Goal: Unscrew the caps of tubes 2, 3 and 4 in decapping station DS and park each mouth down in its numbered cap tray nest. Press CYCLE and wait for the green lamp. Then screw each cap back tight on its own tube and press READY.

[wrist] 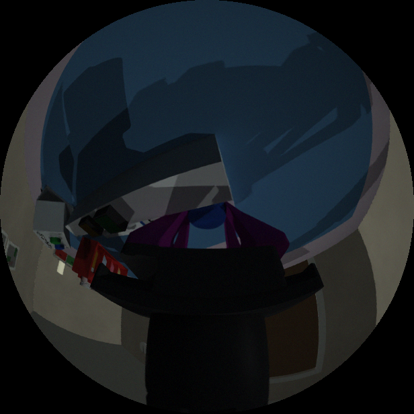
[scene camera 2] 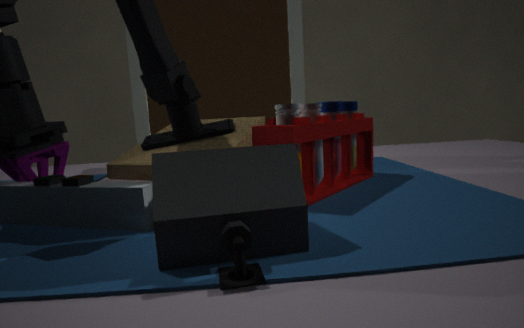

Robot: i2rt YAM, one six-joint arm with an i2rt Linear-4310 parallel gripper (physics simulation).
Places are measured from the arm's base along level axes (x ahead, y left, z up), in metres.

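Pixels of known places: arm's base, origin of the base link: (scene camera 2: 189, 136).
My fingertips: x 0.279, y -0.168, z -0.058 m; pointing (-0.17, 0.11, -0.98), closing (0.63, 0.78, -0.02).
Ahead of a thing's pixels: the offset from my fingertips to its middle. "spot": to the spot under its first point. Level surfaces: height alone.
My gripper (scene camera 2: 31, 176) (wrist: 206, 207) is shut on a blue cap (wrist: 207, 220), which shows between the purple fingers in the wrist view; its number is hidden. The fingers are over or beside the pale cap tray @[0.050 m ahead, 0.070 m left, 0.015 m up] (scene camera 2: 100, 200) (wrist: 200, 175), at the left in the scene view; the nests are mostly hidden. The red rack @[spot: 0.085 m ahead, 0.295 m left, 0.074 m up] (scene camera 2: 272, 134) (wrist: 85, 260) holds several upright tubes. Two tubes, a near one @[spot: 0.076 m ahead, 0.314 m left, 0.095 m up] (scene camera 2: 286, 115) and one behind it @[spot: 0.041 m ahead, 0.353 m left, 0.099 m up] (scene camera 2: 310, 110), show pale tops without blue caps. Two farther tubes wear blue caps, one @[0.007 m back, 0.395 m left, 0.103 m up] (scene camera 2: 330, 106) beside another @[0.042 m back, 0.434 m left, 0.103 m up] (scene camera 2: 350, 105).
A grey sloped box @[0.171 m ahead, 0.240 m left, 0.031 m up] (scene camera 2: 225, 185) (wrist: 50, 215) stands between tray and rack; green and blue buttons show on it in the wrist view. Dark blocks (wrist: 111, 219) sit at the tray's end. A dark column (scene camera 2: 185, 117) stands on a wooden board (scene camera 2: 250, 129). A blue mat @[0.011 m down] (scene camera 2: 425, 215) (wrist: 310, 200) lies underneath.
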